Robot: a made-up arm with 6 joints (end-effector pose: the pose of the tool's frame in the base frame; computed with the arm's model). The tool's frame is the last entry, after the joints.
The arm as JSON. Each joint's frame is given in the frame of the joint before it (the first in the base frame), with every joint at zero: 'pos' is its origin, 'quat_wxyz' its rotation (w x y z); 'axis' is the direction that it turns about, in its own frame. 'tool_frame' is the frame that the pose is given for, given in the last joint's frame.
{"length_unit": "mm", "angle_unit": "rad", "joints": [
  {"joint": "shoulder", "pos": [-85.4, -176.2, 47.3], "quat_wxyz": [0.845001, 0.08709, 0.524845, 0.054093], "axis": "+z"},
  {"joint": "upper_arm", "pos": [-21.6, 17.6, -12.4], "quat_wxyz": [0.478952, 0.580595, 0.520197, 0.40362], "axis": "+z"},
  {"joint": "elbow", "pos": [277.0, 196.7, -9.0], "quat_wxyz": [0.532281, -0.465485, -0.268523, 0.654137], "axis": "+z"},
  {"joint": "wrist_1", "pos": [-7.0, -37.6, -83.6], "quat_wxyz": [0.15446, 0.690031, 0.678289, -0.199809], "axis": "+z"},
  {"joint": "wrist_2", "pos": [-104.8, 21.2, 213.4], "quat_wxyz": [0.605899, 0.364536, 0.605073, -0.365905], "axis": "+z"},
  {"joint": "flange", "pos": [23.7, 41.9, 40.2], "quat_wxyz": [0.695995, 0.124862, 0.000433, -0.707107], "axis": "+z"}
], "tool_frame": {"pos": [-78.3, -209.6, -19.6], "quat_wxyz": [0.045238, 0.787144, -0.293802, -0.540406]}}
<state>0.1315 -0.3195 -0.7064 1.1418 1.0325 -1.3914</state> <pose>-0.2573 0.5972 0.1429 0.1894 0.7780 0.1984 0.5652</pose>
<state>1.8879 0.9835 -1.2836 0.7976 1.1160 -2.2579</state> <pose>0.3022 -0.2165 0.5833 -0.5674 -0.6885 -0.3129 0.3259</pose>
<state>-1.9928 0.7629 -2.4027 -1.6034 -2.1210 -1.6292</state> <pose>0.1420 -0.4087 -0.1872 0.6774 -0.6909 0.2404 0.0775</pose>
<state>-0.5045 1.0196 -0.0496 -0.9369 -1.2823 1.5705</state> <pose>0.6974 -0.1425 0.1772 -0.2040 -0.2463 -0.4043 0.8569</pose>
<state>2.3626 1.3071 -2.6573 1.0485 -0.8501 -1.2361</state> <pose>0.2171 -0.1905 0.2227 0.1073 -0.9406 -0.3186 0.0483</pose>
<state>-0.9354 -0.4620 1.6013 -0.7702 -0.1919 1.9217</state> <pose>0.3173 0.3673 -0.0388 -0.3357 -0.5816 -0.5365 0.5111</pose>
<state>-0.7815 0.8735 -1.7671 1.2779 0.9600 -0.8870</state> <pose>0.4544 0.2741 -0.0232 0.4652 0.8441 -0.1910 0.1860</pose>
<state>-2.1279 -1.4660 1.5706 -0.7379 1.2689 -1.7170</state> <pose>-0.4635 0.0395 -0.6690 -0.2302 -0.0258 0.7202 0.6540</pose>
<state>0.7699 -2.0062 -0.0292 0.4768 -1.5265 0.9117</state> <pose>-0.7859 -0.2454 -0.1788 -0.0680 0.2431 0.8720 0.4195</pose>
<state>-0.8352 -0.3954 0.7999 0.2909 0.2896 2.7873</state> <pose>0.1763 0.0785 -0.2567 0.8332 -0.1842 0.5211 0.0158</pose>
